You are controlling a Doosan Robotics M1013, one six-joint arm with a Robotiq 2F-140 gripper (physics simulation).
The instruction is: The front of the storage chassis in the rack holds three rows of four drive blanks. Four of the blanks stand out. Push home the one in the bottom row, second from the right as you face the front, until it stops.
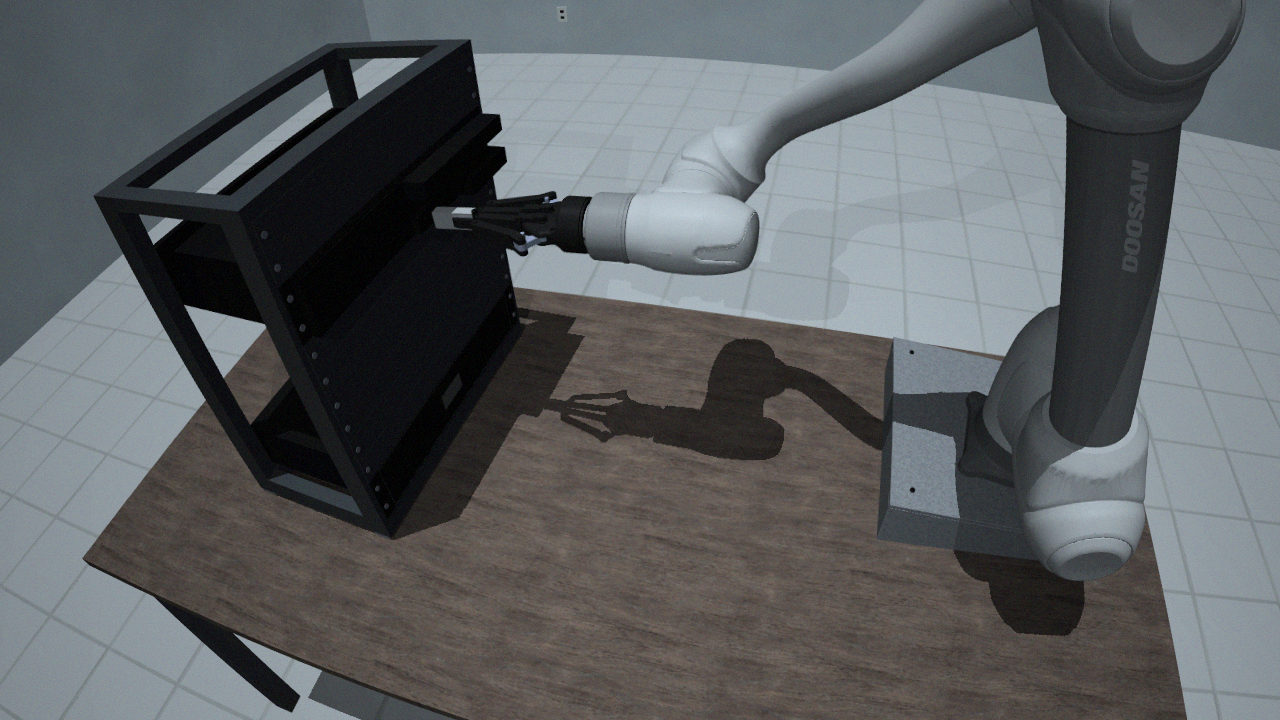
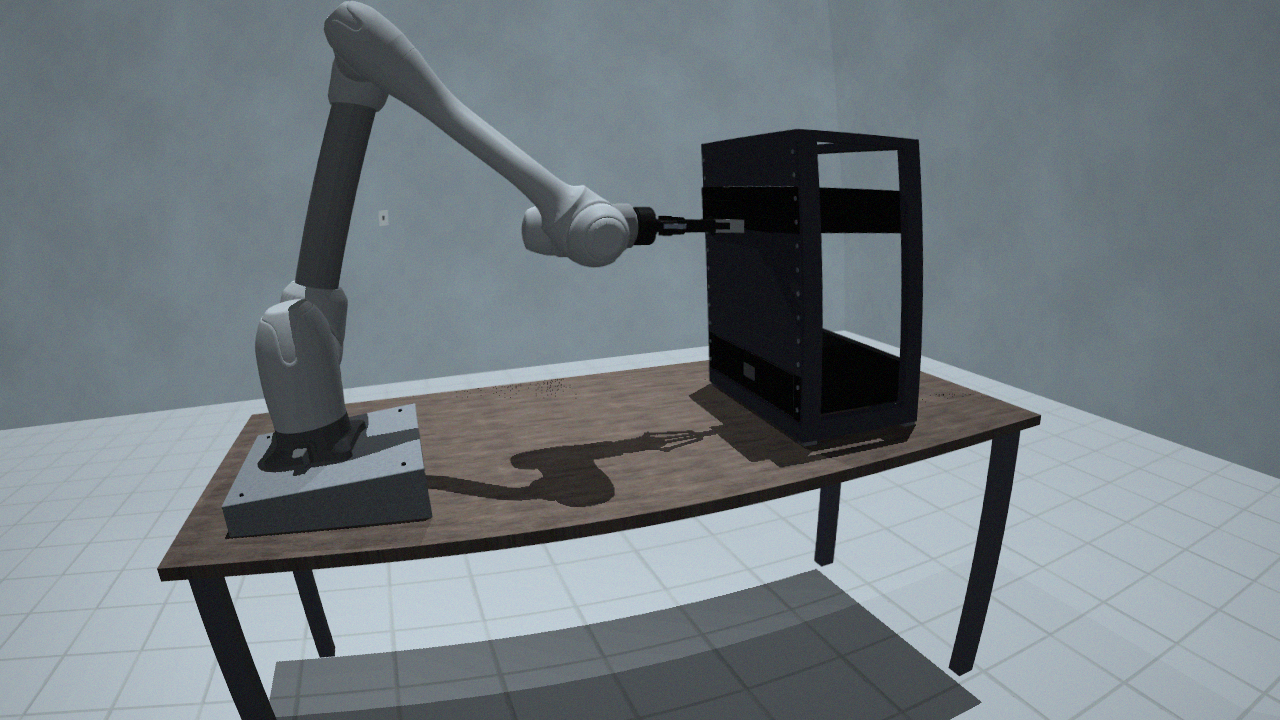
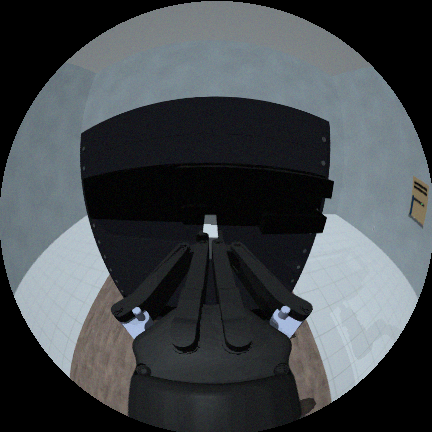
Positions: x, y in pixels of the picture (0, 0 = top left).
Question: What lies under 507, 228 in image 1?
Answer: My gripper.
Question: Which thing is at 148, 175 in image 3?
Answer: A dark rack.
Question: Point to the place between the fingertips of my gripper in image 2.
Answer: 742, 226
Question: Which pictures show the dark rack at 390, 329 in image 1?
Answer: Image 1, image 2 and image 3: all of them.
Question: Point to a dark rack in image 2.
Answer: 768, 349
